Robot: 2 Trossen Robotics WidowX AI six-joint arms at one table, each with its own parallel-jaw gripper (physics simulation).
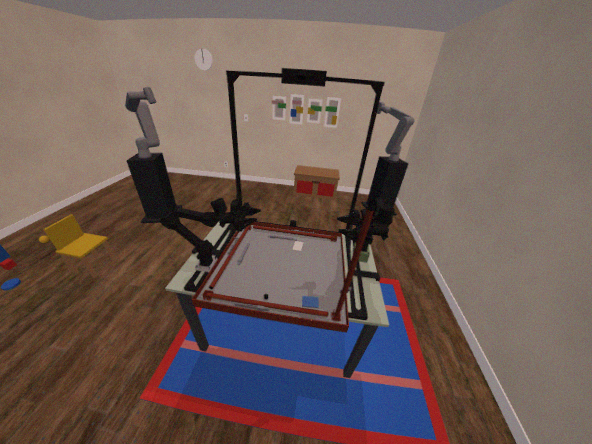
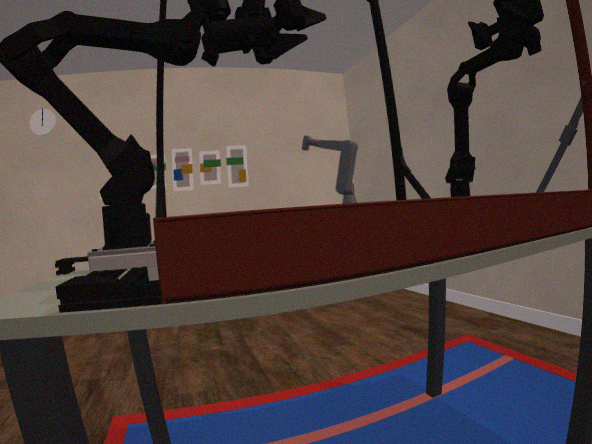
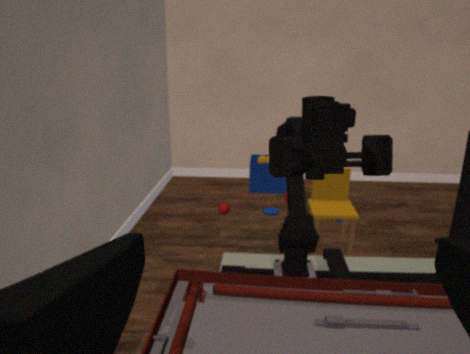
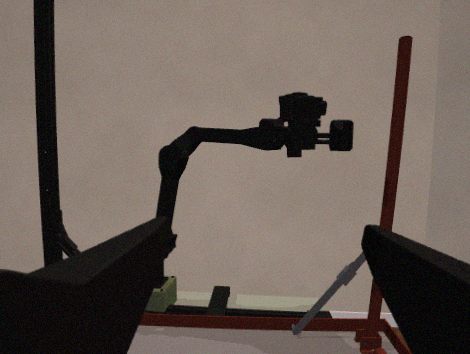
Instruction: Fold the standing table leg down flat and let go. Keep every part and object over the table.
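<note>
The dark red table leg stands nearly upright at the front right corner of the upturned table. A grey brace slants up to it. Three other legs lie flat along the edges. My left gripper is open and empty, above the back right of the table, behind the standing leg and apart from it. My right gripper is open and empty, above the back left edge, far from the leg.
A blue square, a black knob and a white square are on the table's underside panel. A green block is by the left arm's base. A black overhead frame rises behind.
</note>
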